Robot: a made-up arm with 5 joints.
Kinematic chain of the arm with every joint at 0, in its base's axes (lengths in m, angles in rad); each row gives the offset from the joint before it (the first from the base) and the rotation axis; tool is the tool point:
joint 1: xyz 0 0 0.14 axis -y
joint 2: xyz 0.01 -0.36 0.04 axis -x
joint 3: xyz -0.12 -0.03 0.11 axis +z
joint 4: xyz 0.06 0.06 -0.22 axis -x
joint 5: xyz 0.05 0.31 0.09 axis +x
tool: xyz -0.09 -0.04 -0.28
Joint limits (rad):
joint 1: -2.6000..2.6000
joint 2: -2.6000..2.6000
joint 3: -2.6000..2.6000
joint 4: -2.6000..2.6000
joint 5: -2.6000..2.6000
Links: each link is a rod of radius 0.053 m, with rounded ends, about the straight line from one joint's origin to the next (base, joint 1, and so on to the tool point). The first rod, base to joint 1, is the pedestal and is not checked.
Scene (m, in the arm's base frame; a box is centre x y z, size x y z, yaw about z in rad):
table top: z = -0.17
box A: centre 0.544 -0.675 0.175 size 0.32 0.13 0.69 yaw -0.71
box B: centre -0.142 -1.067 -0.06 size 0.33 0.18 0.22 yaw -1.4
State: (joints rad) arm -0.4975 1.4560 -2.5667 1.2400 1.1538
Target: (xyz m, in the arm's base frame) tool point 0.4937 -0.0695 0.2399
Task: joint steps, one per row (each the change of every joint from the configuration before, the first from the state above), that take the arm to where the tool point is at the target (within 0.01 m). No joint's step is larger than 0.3 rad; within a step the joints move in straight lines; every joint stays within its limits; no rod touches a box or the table.
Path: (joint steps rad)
1: 0.1461 0.2288 0.0849 -0.2564 0.1110
2: 0.1461 0.2288 0.0850 -0.2564 0.1110
3: 0.1461 0.2288 0.0849 -0.2565 0.1110
4: 0.1461 0.2288 0.0850 -0.2564 0.1110
5: 0.1461 0.2288 0.0849 -0.2564 0.1110
6: -0.2550 -0.1601 -0.0179 -0.0836 -0.0640
7: -0.2549 -0.1600 -0.0180 -0.0837 -0.0640
8: -0.2549 -0.1601 -0.0179 -0.0836 -0.0640

